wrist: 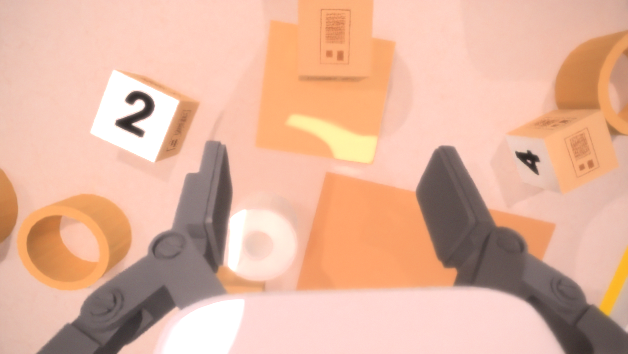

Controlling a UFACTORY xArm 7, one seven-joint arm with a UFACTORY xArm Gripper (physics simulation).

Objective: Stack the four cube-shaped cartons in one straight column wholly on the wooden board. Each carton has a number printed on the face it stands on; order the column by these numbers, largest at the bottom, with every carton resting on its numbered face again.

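Frame: origin at the arm's base, x left, y back, z up, level; centimetres.
Seen in the pictures: gripper, fingertip midpoint: [329, 167].
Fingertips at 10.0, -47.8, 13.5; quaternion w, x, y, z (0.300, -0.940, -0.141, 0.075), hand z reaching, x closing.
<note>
Pixels of each thing's top centre, then the offset from my fingertips to it, as dx, dy, dz.
- light tan square panel at its top centre: [324, 95] -0.2, +4.0, -19.1
- darker orange square panel at its top centre: [424, 283] +16.8, -10.9, -18.3
- white roll at its top centre: [258, 245] -1.6, -10.7, -14.3
- tan block at its top centre: [229, 302] -2.4, -18.3, -16.2
- wooden ring at its top centre: [63, 249] -18.8, -17.8, -15.8
A carton [135, 116] at the upper left lies with a white face marked 2 turned up towards the camera. A carton [582, 150] at the right shows a 4 on a white side face. A carton [335, 42] with a printed label on top stands over the rear part of a light tan square panel [300, 95]; its underside is hidden. A darker orange square panel [370, 235] lies nearer; I cannot tell which panel is the wooden board. My gripper [329, 167] is open and empty, above the space between the two panels. A fourth carton cannot be made out for certain.
A white roll [270, 250] stands beside the left finger, with a tan block [242, 285] partly hidden behind it. A wooden ring [112, 235] lies at the lower left. Another ring [577, 77] is close behind the 4 carton. A yellow strip [616, 285] shows at the right edge.
</note>
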